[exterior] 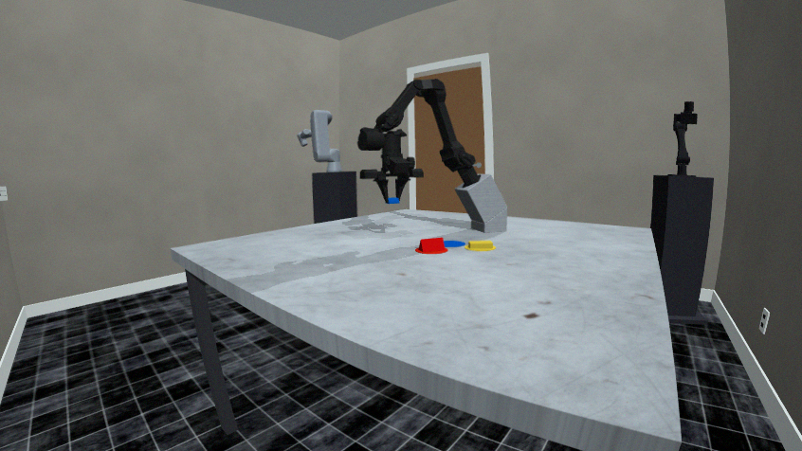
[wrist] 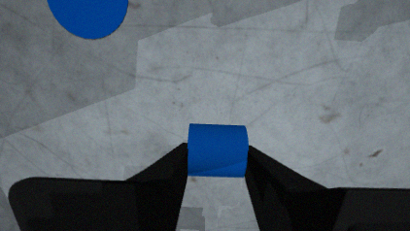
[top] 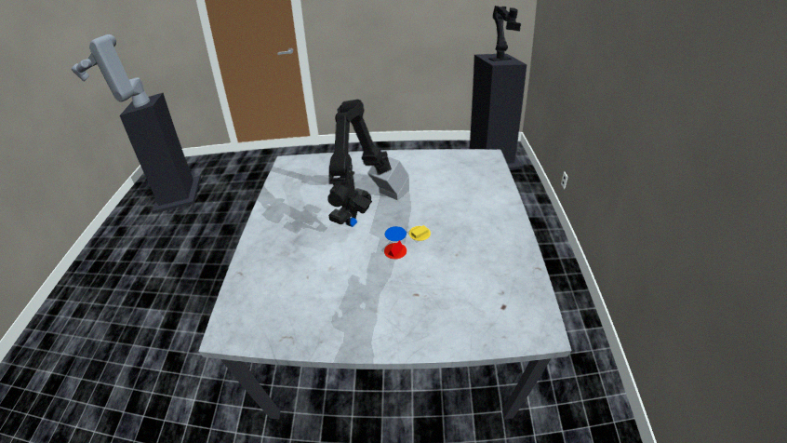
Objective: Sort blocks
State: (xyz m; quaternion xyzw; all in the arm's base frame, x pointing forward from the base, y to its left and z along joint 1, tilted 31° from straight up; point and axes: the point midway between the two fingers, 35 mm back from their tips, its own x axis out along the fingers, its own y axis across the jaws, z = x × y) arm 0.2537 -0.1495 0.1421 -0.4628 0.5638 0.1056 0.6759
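Now: hand 18 cm to the right of the blue circle, 16 cm above it and 2 cm past it. Round my hand: small blue block 3 cm below; red block 15 cm to the left, 15 cm below, 8 cm ahead; red circle 16 cm below, 15 cm to the left, 8 cm ahead.
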